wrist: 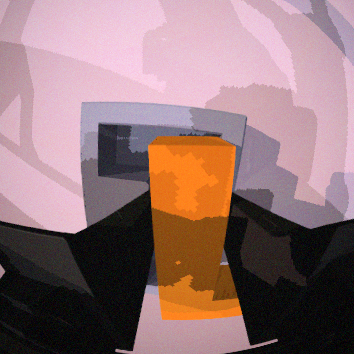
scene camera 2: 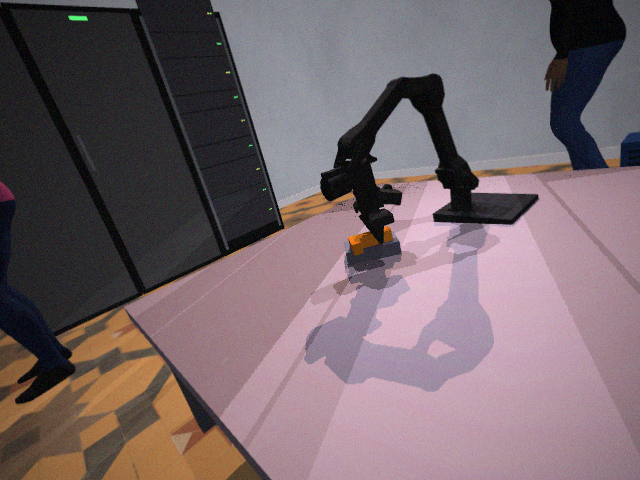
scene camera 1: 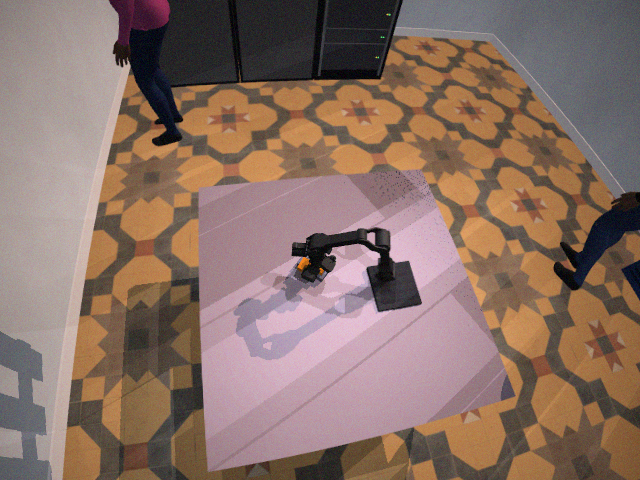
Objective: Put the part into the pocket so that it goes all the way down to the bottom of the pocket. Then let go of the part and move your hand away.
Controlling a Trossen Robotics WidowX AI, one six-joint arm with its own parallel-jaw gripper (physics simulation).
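The orange part is a long block. My gripper is shut on it, with one black finger on each side. The part is at the grey pocket block, which sits on the table. In scene camera 2 the part stands up above the block's walls, and its left end reaches near the block's left rim. In the wrist view the part covers the right side of the block, while the dark pocket shows open to its left. The part's underside is hidden, so its depth cannot be told.
The arm's black base plate stands on the pink table top, to the right of the block in both scene views. Dark cabinets and people stand beyond the table.
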